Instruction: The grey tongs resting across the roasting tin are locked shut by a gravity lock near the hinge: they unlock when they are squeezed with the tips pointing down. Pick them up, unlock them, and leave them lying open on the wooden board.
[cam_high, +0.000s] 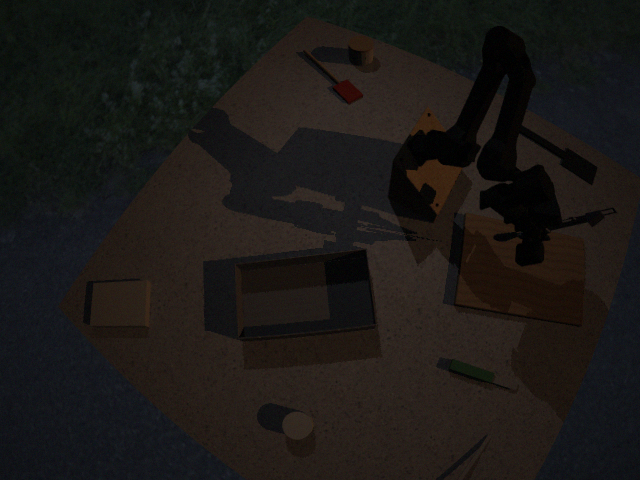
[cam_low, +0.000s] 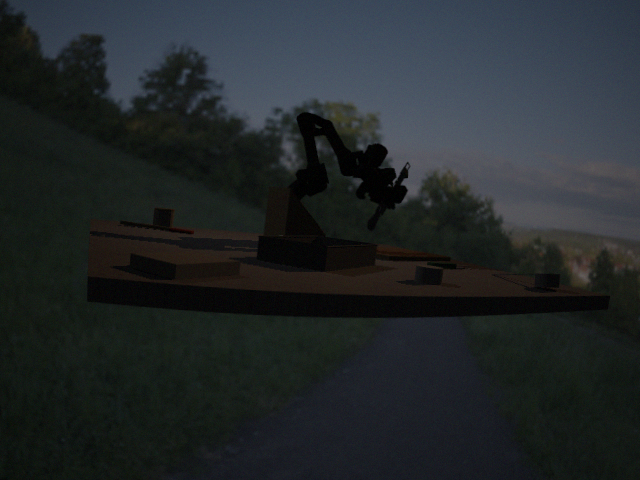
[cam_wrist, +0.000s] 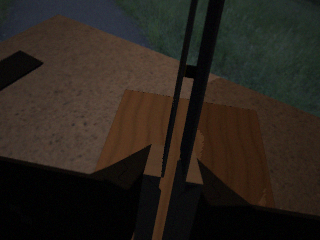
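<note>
Now: gripper tip 30 mm short of the wooden board, 20 mm to the right of it and 150 mm above it. From my gripper tip the other things lie so: roasting tin 420 mm ahead, 370 mm to the right, 130 mm below; then red spatula 150 mm behind, 750 mm to the right, 150 mm below; then tan block 760 mm ahead, 740 mm to the right, 140 mm below.
</note>
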